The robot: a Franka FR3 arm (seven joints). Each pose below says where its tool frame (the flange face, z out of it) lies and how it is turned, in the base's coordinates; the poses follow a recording.
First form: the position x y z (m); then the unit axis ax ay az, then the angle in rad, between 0 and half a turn.
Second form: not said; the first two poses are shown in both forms.
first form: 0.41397 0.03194 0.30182 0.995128 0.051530 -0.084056 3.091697
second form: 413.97 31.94 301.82 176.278 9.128 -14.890
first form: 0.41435 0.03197 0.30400 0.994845 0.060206 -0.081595 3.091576
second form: 414.35 31.97 304.00 176.221 10.665 -14.453
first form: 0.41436 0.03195 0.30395 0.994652 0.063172 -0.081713 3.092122
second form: 414.36 31.95 303.95 176.218 11.192 -14.477
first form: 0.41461 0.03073 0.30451 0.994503 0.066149 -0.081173 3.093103
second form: 414.61 30.73 304.51 176.247 11.723 -14.386
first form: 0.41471 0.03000 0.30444 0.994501 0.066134 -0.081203 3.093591
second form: 414.71 30.00 304.44 176.275 11.722 -14.393
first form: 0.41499 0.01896 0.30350 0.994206 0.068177 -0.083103 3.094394
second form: 414.99 18.96 303.50 176.268 12.087 -14.734
